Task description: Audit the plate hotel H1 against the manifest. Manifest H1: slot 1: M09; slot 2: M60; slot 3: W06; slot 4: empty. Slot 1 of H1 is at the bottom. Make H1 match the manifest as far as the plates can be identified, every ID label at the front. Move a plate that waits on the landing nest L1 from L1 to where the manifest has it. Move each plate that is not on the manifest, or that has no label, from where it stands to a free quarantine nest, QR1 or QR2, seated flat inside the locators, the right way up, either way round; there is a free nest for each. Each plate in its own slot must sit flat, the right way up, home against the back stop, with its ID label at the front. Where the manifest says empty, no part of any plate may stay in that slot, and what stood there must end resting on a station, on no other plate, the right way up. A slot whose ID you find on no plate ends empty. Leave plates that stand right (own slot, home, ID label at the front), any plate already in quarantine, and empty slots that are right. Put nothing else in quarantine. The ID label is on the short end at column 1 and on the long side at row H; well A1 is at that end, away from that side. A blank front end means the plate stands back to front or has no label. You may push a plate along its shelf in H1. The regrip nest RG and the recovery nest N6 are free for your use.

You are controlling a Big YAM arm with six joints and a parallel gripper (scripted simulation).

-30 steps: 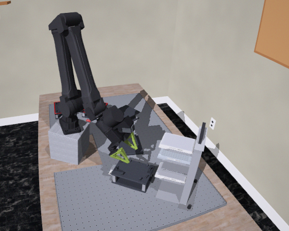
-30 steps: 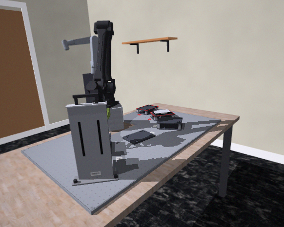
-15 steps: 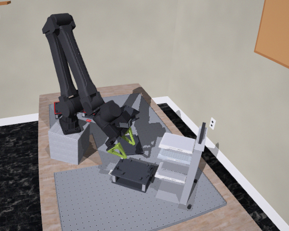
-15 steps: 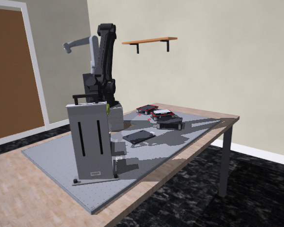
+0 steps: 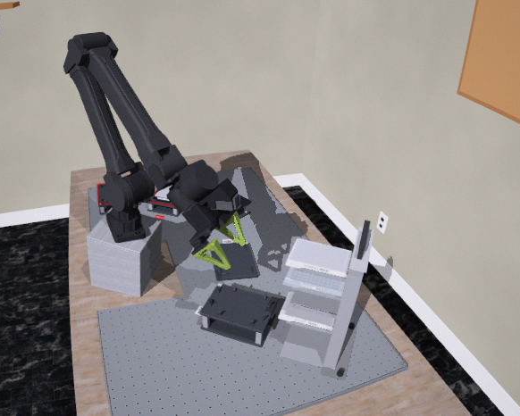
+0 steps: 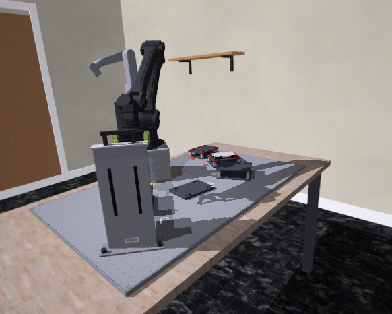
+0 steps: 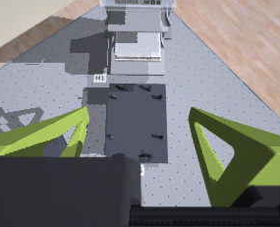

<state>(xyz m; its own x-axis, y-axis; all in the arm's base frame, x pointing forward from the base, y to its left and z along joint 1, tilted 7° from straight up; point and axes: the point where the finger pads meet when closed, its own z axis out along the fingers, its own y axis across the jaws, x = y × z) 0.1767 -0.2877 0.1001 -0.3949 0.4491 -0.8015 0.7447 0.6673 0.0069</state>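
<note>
Now: the clear plate 130 mm ahead of my hand, 140 mm to the right of it and 10 mm below it. The rest, counted from my hand: hotel back panel: 180 mm ahead, 200 mm to the right, 70 mm below; then h1 tag: 170 mm ahead, 40 mm to the right, 220 mm below.
</note>
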